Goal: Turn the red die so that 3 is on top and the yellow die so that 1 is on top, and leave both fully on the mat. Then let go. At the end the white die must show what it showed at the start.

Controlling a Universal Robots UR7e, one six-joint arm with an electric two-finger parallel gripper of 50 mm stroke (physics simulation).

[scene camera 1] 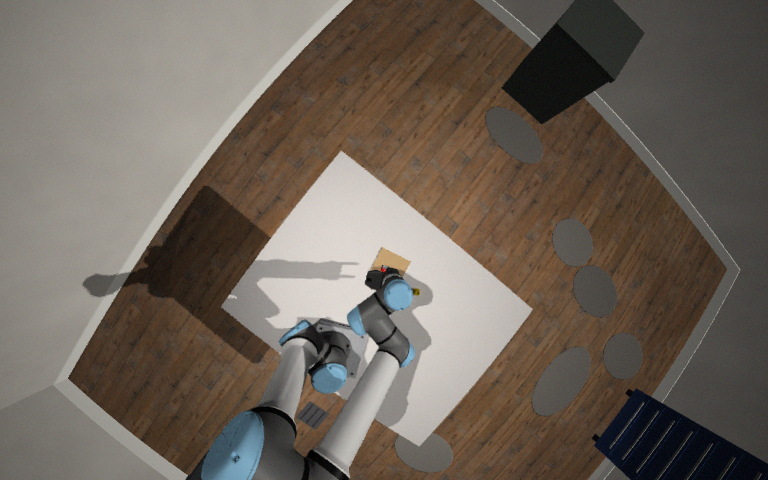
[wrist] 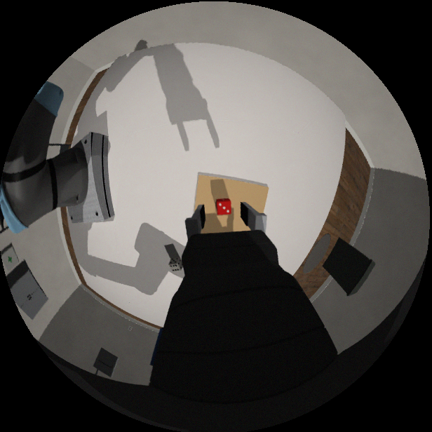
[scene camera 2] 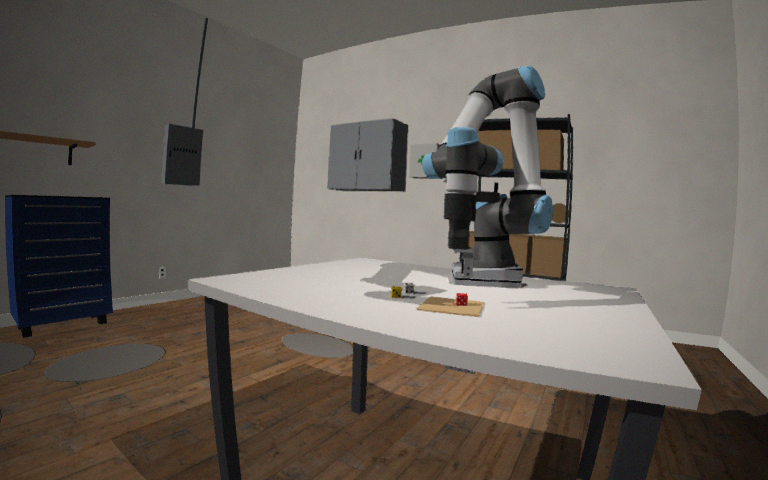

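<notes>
The red die [scene camera 1: 384, 268] [scene camera 2: 462, 299] [wrist: 223, 206] sits on the tan mat [scene camera 1: 398, 259] [scene camera 2: 436, 309] [wrist: 258, 196]; its top face shows three diagonal pips in the wrist view. My gripper [scene camera 2: 462, 275] [wrist: 222, 210] is open and empty above the red die, with a finger on either side of it in the wrist view. The yellow die [scene camera 1: 416, 292] [scene camera 2: 395, 292] stands on the table off the mat; its top number is too small to read. The white die [scene camera 2: 409, 288] [wrist: 175, 264] stands near it, off the mat; the arm hides it in scene camera 1.
The white table [scene camera 1: 475, 305] [scene camera 2: 566, 339] [wrist: 280, 125] carries the mat, the dice and the arm's grey base plate [scene camera 1: 353, 362] [scene camera 2: 492, 277] [wrist: 102, 180]. The yellow and white dice stand close together beside the mat. The arm's shadows fall across the table.
</notes>
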